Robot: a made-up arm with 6 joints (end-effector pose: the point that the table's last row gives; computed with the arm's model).
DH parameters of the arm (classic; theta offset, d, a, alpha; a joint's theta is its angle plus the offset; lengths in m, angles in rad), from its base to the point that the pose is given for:
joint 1: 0 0.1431 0 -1.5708
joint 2: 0.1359 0 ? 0
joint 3: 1.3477 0 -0.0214 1.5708
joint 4: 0 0.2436 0 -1.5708
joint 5: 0 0 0.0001 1.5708
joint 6: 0 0.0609 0 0
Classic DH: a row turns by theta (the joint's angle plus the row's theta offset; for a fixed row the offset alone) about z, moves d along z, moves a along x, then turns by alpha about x.
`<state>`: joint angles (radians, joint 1 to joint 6).
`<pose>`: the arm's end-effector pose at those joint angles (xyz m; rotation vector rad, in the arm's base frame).
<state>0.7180 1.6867 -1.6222 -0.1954 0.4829 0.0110</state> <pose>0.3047 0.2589 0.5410 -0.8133 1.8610 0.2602</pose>
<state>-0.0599 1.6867 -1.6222 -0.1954 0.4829 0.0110</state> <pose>0.3988 -0.0294 0.5410 -0.0468 2.0284 -0.2319</pose>
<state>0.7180 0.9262 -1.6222 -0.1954 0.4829 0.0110</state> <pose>0.0152 0.0060 0.7070 -0.4713 1.1849 0.4220</pose>
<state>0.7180 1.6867 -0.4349 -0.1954 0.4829 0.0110</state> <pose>0.1647 0.1366 0.2648 1.3237 -2.7986 0.1637</pose>
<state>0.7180 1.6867 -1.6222 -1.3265 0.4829 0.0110</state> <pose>0.3189 0.2420 0.5619 -1.2288 1.2168 -0.8131</pose>
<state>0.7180 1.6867 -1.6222 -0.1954 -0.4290 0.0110</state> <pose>0.2982 0.2670 0.5936 -0.5548 1.0000 0.5360</pose>
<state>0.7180 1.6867 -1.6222 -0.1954 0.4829 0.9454</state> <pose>0.3047 0.2589 0.5410 0.1174 2.1245 0.8318</pose>
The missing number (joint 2, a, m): -0.4105
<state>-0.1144 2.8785 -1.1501 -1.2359 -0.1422 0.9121</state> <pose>0.4082 -0.0388 -0.1097 -0.3196 3.1118 0.2132</pose>
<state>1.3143 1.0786 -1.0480 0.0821 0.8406 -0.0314</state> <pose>0.0324 0.1382 0.5200 -1.5108 1.9541 0.6964</pose>
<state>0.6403 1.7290 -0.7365 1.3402 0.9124 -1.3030</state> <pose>0.2129 0.2172 0.3215 -1.2030 2.4332 1.3630</pose>
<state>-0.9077 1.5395 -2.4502 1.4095 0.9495 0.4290</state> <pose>0.1511 -0.1139 0.7931 0.5160 1.0917 1.0916</pose>
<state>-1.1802 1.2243 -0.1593 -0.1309 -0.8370 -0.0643</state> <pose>0.0542 -0.1161 0.3456 0.8187 1.6037 -0.8925</pose>
